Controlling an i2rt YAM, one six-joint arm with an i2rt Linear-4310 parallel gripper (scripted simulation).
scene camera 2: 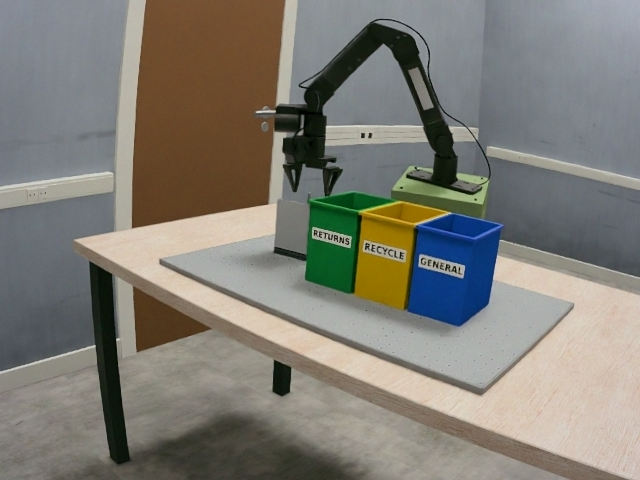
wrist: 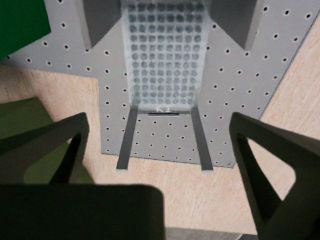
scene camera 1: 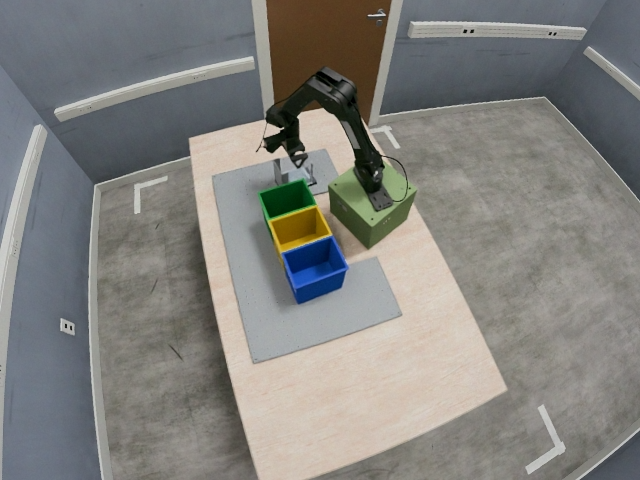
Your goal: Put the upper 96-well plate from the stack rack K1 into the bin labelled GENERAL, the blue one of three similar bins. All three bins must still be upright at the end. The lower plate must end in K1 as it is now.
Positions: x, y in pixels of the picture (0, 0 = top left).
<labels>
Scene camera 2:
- my gripper: 310, 194
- green returns bin: 334, 231
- yellow recycle bin: 387, 246
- blue general bin: 452, 279
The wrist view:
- my gripper: 159, 120
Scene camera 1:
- green returns bin: 278, 200
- blue general bin: 312, 262
</labels>
